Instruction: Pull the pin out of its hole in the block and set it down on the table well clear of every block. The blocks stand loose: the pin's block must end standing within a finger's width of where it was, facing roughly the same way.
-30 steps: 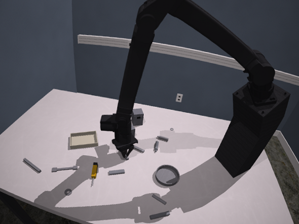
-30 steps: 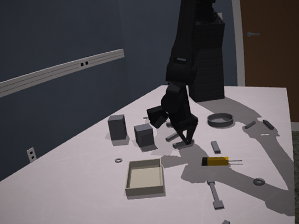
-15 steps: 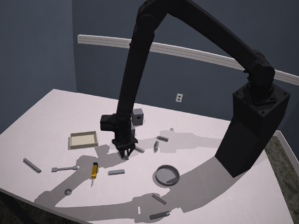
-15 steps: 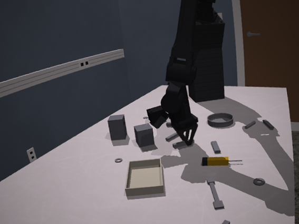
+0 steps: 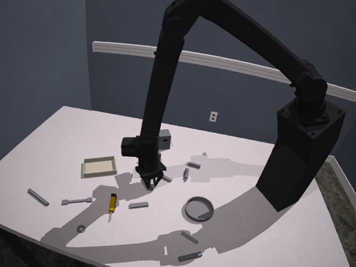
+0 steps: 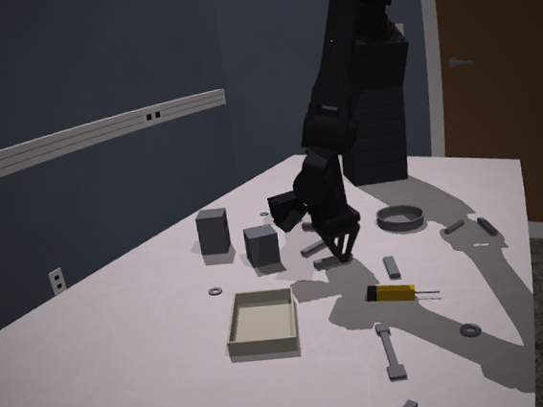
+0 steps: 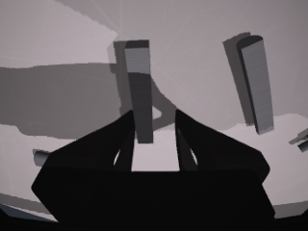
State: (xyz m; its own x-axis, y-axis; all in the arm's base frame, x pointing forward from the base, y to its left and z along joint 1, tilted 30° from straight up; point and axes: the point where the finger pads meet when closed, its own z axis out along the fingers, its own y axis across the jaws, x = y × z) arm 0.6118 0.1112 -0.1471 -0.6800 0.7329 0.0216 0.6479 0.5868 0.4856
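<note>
Right now the grey pin is 20 mm ahead of my hand and 10 mm to the right of it. The rest, counted from my hand: yellow tool 140 mm to the left, 110 mm ahead; round dish 200 mm behind, 60 mm to the left; grey bar 70 mm to the right, 30 mm behind.
</note>
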